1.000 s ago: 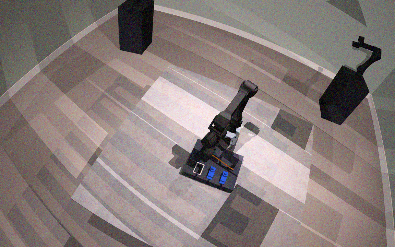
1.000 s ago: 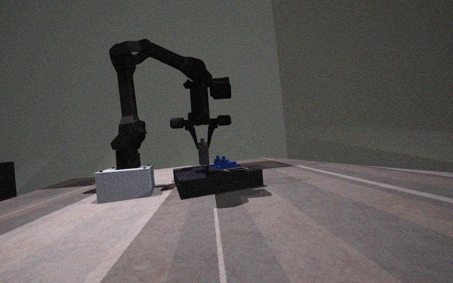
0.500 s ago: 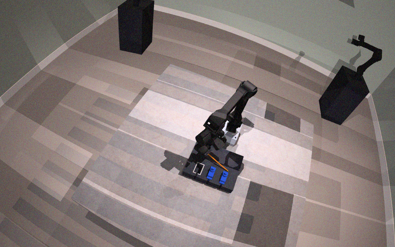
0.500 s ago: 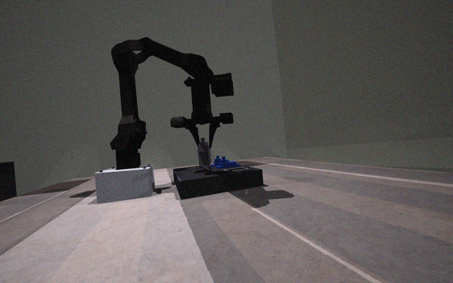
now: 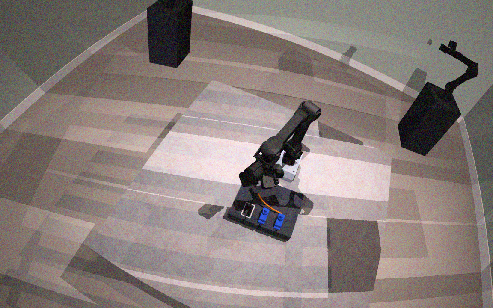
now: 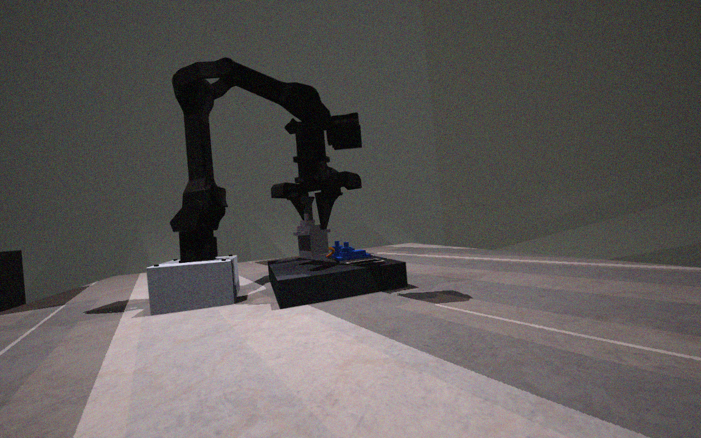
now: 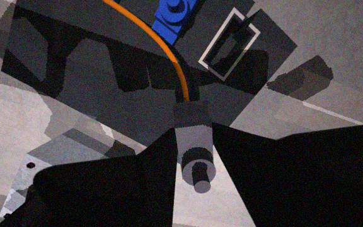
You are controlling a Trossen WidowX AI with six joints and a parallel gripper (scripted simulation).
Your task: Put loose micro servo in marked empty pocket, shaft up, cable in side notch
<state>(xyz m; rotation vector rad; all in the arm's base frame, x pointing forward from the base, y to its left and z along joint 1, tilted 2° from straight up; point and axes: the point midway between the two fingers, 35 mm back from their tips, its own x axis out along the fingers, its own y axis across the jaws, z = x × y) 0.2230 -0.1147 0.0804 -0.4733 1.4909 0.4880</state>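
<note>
Now: gripper tip 1 cm past the dark deck, 8 cm to the right of it and 10 cm above it.
</note>
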